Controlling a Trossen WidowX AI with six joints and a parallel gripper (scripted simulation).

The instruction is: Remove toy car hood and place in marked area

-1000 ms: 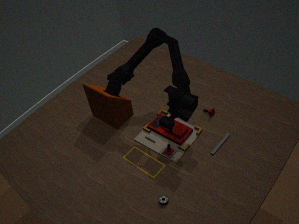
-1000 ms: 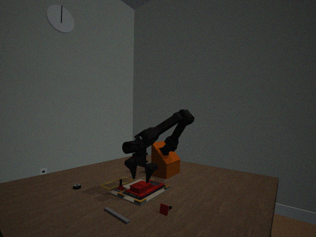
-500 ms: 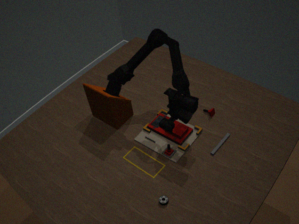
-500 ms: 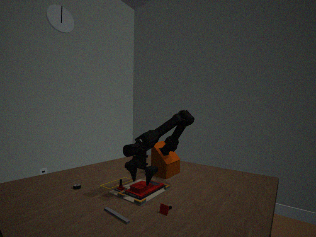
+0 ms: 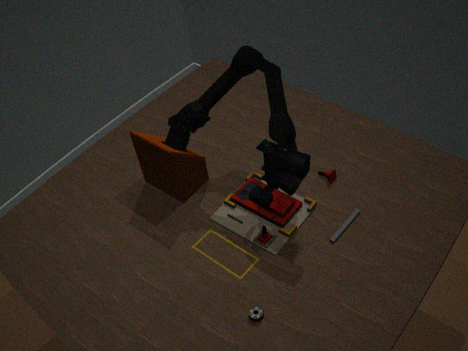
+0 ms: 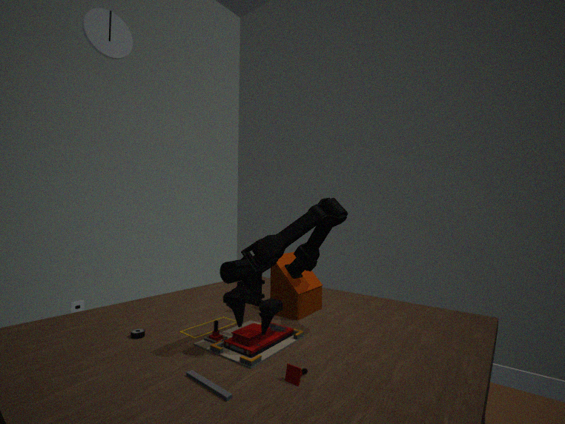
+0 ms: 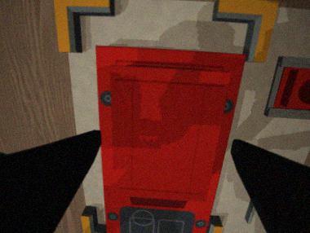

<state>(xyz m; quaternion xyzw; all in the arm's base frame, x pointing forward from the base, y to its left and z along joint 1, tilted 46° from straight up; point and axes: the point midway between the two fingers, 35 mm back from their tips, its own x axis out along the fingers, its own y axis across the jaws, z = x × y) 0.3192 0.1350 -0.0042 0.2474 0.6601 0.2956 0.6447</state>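
The red hood lies 10 mm below my gripper tip. Also, from my gripper tip: grey ring (180 mm ahead, 320 mm to the right, 40 mm below); then grey bar (210 mm ahead, 70 mm to the left, 40 mm below).
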